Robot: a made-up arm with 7 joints.
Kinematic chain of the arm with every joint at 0, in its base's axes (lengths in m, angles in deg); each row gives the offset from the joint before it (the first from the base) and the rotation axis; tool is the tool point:
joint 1: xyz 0 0.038 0 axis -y
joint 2: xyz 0 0.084 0 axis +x
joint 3: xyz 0 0 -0.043 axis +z
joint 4: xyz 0 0 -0.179 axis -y
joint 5: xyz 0 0 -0.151 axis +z
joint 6: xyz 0 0 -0.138 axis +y
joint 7: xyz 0 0 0 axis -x
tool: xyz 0 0 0
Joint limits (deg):
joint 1: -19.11..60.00
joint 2: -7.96..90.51
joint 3: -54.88..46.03
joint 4: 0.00..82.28
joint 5: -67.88..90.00
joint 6: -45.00..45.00
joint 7: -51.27..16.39
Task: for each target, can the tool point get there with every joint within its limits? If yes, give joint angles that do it. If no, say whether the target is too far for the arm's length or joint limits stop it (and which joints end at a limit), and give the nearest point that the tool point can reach.
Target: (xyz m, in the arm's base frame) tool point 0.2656 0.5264 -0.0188
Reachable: yes | joints 44.70 65.87 -5.64 37.63 34.69 1.09 -17.04
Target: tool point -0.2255 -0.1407 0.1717
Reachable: no: joint limits stop it (at a limit: joint 1, joint 2, joint 3, joint 4) | nearest point 0.2780 -0.1461 0.0297 | short by 0.523 m
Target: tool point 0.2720 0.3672 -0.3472
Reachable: yes | joints 26.22 29.33 1.51 18.28 58.46 37.29 -0.86
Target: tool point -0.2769 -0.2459 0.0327
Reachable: no: joint limits stop it (at a limit: joint 1, joint 2, joint 3, joint 4) | nearest point 0.0817 -0.1461 -0.2674 | short by 0.478 m
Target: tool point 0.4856 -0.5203 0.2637
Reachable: no: too far | nearest point 0.3005 -0.1368 0.0294 | short by 0.486 m
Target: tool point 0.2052 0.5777 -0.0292
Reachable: yes | joints 52.42 62.37 26.79 23.30 55.64 26.35 10.11
